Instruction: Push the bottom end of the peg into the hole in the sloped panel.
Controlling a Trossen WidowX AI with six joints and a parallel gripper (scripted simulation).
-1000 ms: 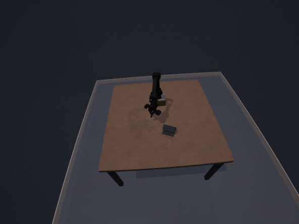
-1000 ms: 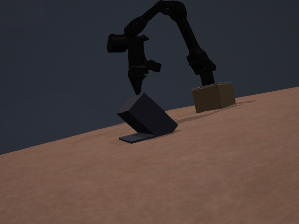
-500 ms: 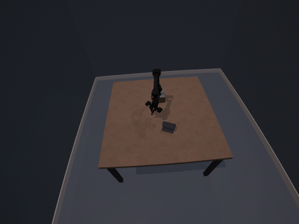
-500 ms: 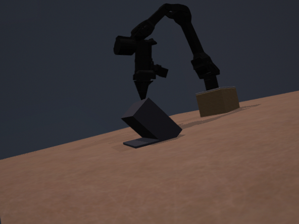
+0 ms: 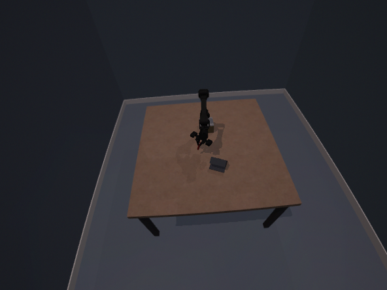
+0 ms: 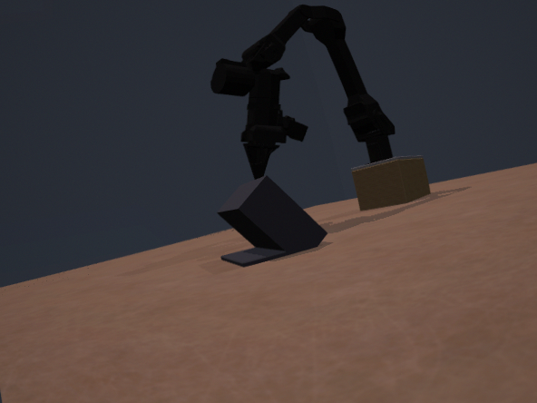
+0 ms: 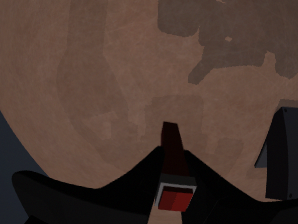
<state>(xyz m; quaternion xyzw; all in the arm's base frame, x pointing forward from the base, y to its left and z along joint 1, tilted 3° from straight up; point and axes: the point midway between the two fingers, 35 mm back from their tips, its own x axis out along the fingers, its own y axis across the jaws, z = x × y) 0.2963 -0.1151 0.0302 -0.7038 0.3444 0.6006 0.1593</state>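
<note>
Right now the sloped panel is 15 cm ahead of my gripper tip, 13 cm to the left of it and 7 cm below it. From my gripper tip the other things lie so: peg 1 cm to the left, 2 cm above.
</note>
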